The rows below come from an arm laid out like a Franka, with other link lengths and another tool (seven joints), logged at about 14 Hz.
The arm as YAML. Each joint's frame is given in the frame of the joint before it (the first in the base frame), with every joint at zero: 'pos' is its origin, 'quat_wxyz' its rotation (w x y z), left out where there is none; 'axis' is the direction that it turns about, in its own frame. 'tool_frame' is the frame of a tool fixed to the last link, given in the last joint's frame.
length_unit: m
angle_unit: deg
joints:
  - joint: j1
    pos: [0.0, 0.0, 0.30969]
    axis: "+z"
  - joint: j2
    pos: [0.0, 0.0, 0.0]
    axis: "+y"
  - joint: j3
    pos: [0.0, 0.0, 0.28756]
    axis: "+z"
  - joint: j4
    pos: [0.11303, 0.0, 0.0]
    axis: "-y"
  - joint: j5
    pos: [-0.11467, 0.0, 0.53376]
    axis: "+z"
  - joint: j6
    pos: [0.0, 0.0, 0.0]
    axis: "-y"
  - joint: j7
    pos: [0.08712, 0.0, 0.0]
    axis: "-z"
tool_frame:
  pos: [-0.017, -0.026, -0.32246]
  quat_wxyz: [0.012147, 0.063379, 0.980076, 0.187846]
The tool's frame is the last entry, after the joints.
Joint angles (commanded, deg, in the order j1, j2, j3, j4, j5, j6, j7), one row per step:
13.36, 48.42, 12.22, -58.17, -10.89, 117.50, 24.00
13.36, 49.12, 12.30, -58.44, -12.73, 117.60, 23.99
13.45, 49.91, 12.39, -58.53, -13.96, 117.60, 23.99
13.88, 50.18, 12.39, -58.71, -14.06, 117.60, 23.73
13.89, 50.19, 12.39, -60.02, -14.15, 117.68, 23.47
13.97, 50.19, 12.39, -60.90, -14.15, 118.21, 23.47
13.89, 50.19, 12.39, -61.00, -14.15, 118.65, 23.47
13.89, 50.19, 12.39, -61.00, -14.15, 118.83, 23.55
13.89, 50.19, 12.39, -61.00, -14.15, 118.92, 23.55
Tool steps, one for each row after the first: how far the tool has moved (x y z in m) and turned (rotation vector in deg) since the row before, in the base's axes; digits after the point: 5 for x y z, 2 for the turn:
-0.00075, -0.00691, -0.01361, -1.77, 0.13, 0.62
-0.00236, -0.00313, -0.01335, -1.22, 0.38, 0.52
-0.00441, 0.00589, -0.00644, -0.26, 0.38, 0.75
-0.00802, -0.00088, -0.01472, -0.57, 1.10, 0.52
-0.00386, 0.00197, -0.00887, -0.09, 0.33, 0.26
0.00187, -0.00018, -0.00030, 0.16, -0.30, -0.03
0.00082, 0.00048, 0.00033, 0.09, -0.16, -0.07
0.00043, 0.00023, 0.00017, 0.04, -0.08, 0.01

